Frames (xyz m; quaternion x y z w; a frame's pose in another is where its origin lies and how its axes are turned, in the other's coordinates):
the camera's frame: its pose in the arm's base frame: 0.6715 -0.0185 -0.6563 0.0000 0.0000 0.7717 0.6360
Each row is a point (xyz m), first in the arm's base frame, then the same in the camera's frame.
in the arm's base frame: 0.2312 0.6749 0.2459
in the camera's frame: 0.7647 0.2997 0.9022
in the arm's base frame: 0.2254 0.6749 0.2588
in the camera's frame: 0.7658 0.3054 0.9151
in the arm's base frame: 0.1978 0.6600 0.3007
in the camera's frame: 0.7565 0.3354 0.9570
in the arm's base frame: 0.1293 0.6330 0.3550
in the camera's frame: 0.7431 0.4078 1.0113
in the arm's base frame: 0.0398 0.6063 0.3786
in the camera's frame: 0.7340 0.5007 1.0349
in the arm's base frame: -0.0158 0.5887 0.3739
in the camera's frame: 0.7273 0.5587 1.0302
